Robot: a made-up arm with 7 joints. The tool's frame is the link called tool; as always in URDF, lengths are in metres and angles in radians. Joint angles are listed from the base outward.
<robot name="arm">
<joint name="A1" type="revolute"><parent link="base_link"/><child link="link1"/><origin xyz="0 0 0.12" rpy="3.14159 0 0"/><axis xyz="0 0 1"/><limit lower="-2.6" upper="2.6"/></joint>
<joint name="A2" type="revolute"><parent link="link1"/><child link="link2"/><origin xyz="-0.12 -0.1 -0.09" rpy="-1.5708 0 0"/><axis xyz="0 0 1"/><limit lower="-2.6" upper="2.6"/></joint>
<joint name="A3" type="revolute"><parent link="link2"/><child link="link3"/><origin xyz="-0.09 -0.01 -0.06" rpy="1.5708 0 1.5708"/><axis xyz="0 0 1"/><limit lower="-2.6" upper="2.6"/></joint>
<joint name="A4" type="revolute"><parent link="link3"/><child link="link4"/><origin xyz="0.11 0.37 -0.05" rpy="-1.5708 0 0"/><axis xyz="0 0 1"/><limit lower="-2.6" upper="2.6"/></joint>
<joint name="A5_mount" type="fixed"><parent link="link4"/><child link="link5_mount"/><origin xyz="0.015 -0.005 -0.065"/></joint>
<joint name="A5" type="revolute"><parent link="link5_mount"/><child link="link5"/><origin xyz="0.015 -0.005 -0.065" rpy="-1.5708 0 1.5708"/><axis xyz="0 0 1"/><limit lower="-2.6" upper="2.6"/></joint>
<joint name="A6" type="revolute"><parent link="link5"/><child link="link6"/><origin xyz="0.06 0.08 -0.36" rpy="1.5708 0 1.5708"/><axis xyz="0 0 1"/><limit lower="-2.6" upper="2.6"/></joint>
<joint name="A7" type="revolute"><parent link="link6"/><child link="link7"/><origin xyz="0.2 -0.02 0.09" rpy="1.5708 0 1.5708"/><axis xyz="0 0 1"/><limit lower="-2.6" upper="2.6"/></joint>
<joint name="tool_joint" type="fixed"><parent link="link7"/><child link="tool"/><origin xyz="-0.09 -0.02 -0.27" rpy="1.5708 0 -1.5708"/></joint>
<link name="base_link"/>
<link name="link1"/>
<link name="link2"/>
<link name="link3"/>
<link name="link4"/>
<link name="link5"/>
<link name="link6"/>
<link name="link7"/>
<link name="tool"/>
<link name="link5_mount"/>
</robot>
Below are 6 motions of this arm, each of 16 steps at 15 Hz.
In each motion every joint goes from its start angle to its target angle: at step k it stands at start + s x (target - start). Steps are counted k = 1, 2, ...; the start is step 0. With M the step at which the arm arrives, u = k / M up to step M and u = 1 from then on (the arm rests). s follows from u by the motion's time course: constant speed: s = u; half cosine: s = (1 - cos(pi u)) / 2; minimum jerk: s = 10 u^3 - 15 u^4 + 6 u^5.
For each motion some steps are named. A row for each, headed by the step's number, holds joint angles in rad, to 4 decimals.
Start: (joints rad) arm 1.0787 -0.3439 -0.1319 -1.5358 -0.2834 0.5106 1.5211
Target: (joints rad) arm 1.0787 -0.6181 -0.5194 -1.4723 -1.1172 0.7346 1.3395
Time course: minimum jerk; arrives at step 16
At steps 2, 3, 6, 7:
2: 1.0787 -0.3483 -0.1381 -1.5348 -0.2968 0.5142 1.5182
3: 1.0787 -0.3573 -0.1508 -1.5327 -0.3241 0.5215 1.5122
6: 1.0787 -0.4194 -0.2385 -1.5183 -0.5129 0.5722 1.4711
7: 1.0787 -0.4492 -0.2807 -1.5114 -0.6036 0.5966 1.4514

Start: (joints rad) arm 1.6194 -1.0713 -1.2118 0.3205 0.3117 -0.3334 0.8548
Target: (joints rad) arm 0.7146 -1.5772 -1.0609 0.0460 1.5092 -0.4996 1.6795
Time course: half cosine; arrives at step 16
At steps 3, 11, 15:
3: 1.5432 -1.1139 -1.1991 0.2974 0.4126 -0.3474 0.9243
11: 0.9157 -1.4648 -1.0944 0.1070 1.2431 -0.4627 1.4962
15: 0.7233 -1.5723 -1.0623 0.0486 1.4977 -0.4980 1.6716

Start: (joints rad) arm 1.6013 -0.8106 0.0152 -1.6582 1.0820 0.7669 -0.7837
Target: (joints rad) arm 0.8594 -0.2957 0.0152 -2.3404 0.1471 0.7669 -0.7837
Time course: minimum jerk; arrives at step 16
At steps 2, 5, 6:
2: 1.5894 -0.8023 0.0152 -1.6692 1.0670 0.7669 -0.7837
5: 1.4678 -0.7179 0.0152 -1.7810 0.9137 0.7669 -0.7837
6: 1.3971 -0.6689 0.0152 -1.8459 0.8247 0.7669 -0.7837

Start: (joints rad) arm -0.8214 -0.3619 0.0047 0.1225 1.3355 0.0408 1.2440
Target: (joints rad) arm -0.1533 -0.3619 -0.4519 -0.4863 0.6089 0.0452 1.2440
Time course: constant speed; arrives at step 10
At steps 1, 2, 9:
1: -0.7546 -0.3619 -0.0410 0.0616 1.2628 0.0412 1.2440
2: -0.6878 -0.3619 -0.0866 0.0007 1.1902 0.0417 1.2440
9: -0.2201 -0.3619 -0.4062 -0.4254 0.6816 0.0448 1.2440

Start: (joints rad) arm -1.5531 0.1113 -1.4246 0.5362 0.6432 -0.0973 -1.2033
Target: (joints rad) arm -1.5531 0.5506 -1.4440 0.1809 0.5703 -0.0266 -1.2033
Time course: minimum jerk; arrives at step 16
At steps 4, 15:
4: -1.5531 0.1568 -1.4266 0.4994 0.6357 -0.0900 -1.2033
15: -1.5531 0.5496 -1.4440 0.1817 0.5705 -0.0268 -1.2033

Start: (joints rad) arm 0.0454 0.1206 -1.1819 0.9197 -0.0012 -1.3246 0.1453
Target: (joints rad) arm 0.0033 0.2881 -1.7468 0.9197 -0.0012 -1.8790 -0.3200
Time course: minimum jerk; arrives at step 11
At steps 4, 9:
4: 0.0346 0.1636 -1.3269 0.9197 -0.0012 -1.4669 0.0259
9: 0.0052 0.2806 -1.7214 0.9197 -0.0012 -1.8541 -0.2991

